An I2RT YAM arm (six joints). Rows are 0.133 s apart.
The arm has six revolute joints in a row. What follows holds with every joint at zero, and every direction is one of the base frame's. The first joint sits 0.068 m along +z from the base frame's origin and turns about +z. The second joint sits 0.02 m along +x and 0.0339 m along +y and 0.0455 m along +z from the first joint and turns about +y. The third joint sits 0.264 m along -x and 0.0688 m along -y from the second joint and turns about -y. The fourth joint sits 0.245 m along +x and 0.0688 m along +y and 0.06 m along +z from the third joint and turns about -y. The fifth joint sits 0.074 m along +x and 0.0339 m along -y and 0.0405 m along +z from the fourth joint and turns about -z. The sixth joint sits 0.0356 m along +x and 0.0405 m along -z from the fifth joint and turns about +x. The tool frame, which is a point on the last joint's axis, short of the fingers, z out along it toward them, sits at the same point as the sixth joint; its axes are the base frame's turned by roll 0, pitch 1.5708 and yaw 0 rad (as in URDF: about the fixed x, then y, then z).
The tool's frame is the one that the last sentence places.
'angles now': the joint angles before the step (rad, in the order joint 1, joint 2, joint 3, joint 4, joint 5, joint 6). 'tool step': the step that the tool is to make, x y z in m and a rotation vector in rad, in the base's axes. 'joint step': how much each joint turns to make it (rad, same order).
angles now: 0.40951, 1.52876, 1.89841, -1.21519, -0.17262, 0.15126
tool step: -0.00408, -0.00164, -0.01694, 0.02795, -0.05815, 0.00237
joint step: 0.00000, -0.08391, -0.17737, 0.15793, -0.00343, -0.00001
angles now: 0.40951, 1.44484, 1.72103, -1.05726, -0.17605, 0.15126
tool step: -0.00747, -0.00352, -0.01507, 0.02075, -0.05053, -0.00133
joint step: -0.00078, -0.07933, -0.15066, 0.12587, 0.00113, -0.00041
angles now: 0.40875, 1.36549, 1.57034, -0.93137, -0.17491, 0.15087
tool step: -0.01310, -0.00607, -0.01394, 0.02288, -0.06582, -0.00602
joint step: -0.00036, -0.09844, -0.15567, 0.12666, 0.00764, -0.00037
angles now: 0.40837, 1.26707, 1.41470, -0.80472, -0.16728, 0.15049
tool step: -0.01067, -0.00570, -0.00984, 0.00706, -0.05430, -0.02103
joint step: -0.00038, -0.07476, -0.10793, 0.08582, 0.02556, 0.00000
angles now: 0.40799, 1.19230, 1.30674, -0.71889, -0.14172, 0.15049
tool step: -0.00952, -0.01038, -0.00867, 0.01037, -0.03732, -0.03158
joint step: -0.02288, -0.07017, -0.09001, 0.05837, 0.00993, 0.00077
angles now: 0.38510, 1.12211, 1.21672, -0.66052, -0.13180, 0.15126
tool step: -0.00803, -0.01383, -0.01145, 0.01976, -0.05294, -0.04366
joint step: -0.04388, -0.07783, -0.10758, 0.08621, 0.00000, -0.00040
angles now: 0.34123, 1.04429, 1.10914, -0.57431, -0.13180, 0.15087
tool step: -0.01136, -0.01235, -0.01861, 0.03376, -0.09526, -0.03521
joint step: -0.03816, -0.10642, -0.16058, 0.15525, -0.00344, 0.00038
